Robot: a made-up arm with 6 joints.
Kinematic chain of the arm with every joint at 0, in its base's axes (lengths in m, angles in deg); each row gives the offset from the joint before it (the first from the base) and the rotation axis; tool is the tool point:
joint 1: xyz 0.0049 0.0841 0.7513 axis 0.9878 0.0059 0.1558
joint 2: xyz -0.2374 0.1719 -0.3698 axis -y
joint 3: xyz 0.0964 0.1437 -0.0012 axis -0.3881 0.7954 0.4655
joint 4: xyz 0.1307 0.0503 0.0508 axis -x
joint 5: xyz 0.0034 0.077 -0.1 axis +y
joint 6: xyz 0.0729 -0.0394 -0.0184 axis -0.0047 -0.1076 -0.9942
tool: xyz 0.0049 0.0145 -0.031
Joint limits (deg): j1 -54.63..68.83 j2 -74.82..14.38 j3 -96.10..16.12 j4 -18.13..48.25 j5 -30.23..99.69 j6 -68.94..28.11
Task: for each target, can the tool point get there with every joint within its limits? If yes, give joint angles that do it. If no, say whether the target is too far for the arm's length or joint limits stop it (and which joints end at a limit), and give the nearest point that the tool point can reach.
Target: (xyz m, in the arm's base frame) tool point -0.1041 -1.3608 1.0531
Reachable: no: too far | nearest point -0.1166 -0.2649 0.3313 | short by 1.312 m
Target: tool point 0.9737 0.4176 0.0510
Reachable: no: too far | nearest point 0.1374 0.2978 0.2179 | short by 0.861 m
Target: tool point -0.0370 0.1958 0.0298
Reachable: yes | joints -17.43 -58.70 -26.78 23.67 -16.74 5.65
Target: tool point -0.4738 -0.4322 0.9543
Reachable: no: joint limits stop it (at a limit: joint 1, joint 2, joint 3, joint 4, joint 6) | nearest point -0.0853 -0.0063 0.5199 | short by 0.722 m
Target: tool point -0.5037 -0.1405 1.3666
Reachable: no: joint limits stop it (at a limit: joint 1, joint 2, joint 3, joint 4, joint 5) | nearest point -0.1758 0.2372 0.8957 | short by 0.687 m
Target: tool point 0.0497 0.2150 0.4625
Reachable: yes | joints -34.06 1.99 -72.60 -13.07 -16.08 -2.69
